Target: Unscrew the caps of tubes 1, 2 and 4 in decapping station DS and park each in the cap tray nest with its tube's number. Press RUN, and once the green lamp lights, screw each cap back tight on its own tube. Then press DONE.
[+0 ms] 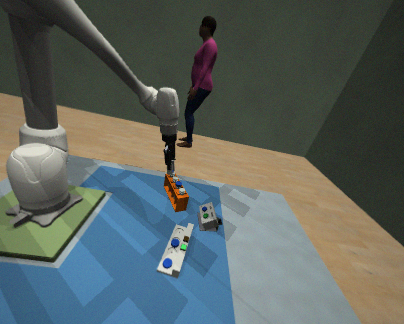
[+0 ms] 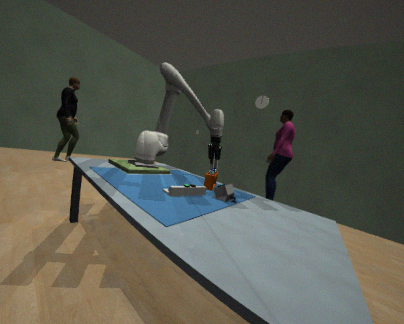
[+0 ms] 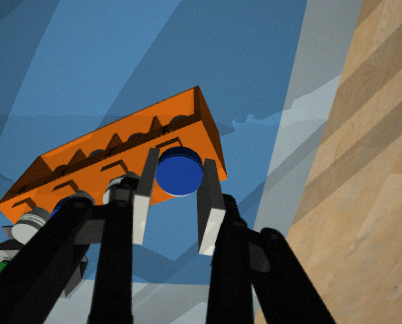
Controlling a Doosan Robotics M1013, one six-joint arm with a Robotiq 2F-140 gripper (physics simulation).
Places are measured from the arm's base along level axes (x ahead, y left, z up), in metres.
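Pixels of known places: gripper, fingertip midpoint: (image 1: 171, 172) (image 2: 213, 168) (image 3: 179, 171); arm's base, origin of the base link: (image 1: 48, 205) (image 2: 143, 165).
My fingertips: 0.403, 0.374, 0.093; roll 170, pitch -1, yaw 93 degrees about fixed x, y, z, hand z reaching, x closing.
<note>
For each thing: its top centre in the pictures, then the offset to it from my fingertips, as dx, dy, dz.
- orange decapping station, middle of its top: (image 3: 100, 199) (image 1: 176, 183) (image 2: 212, 172) +0.057, -0.059, -0.016
- blue cap, middle of its top: (image 3: 179, 177) -0.004, +0.000, +0.012
- blue-capped tube, middle of its top: (image 1: 178, 183) +0.073, -0.079, +0.004
- white cap tray, middle of its top: (image 1: 178, 240) (image 2: 186, 183) +0.176, -0.354, -0.065
- green lamp, middle of its top: (image 1: 183, 246) +0.204, -0.373, -0.065
- grey button box, middle of its top: (image 3: 22, 290) (image 1: 210, 209) (image 2: 225, 183) +0.271, -0.159, -0.035
- blue button, middle of its top: (image 1: 205, 207) +0.243, -0.145, -0.044
- green button, middle of its top: (image 1: 206, 214) +0.258, -0.188, -0.044
The orange decapping station (image 1: 177, 200) (image 2: 210, 182) (image 3: 174, 107) stands on the blue mat with its tubes in a row. My gripper (image 1: 172, 171) (image 2: 213, 168) (image 3: 179, 171) points straight down over the station's far end and is shut on a blue cap (image 3: 179, 171), which sits at the top of the end tube. Further along the row are a bare grey tube top (image 1: 175, 179), a blue-capped tube (image 1: 178, 184) and another grey top (image 1: 182, 191). The white cap tray (image 1: 185, 229) (image 2: 186, 191) holds two blue caps (image 1: 175, 242) (image 1: 167, 263). A green lamp (image 1: 183, 247) is lit on it.
A grey button box (image 1: 210, 222) (image 2: 224, 191) with a blue button (image 1: 204, 208) and a green button (image 1: 206, 215) stands right of the station. The robot base (image 1: 53, 173) is on a green plate at the left. A woman in magenta (image 1: 202, 80) (image 2: 281, 154) stands behind the table; another person (image 2: 67, 119) walks at the far left.
</note>
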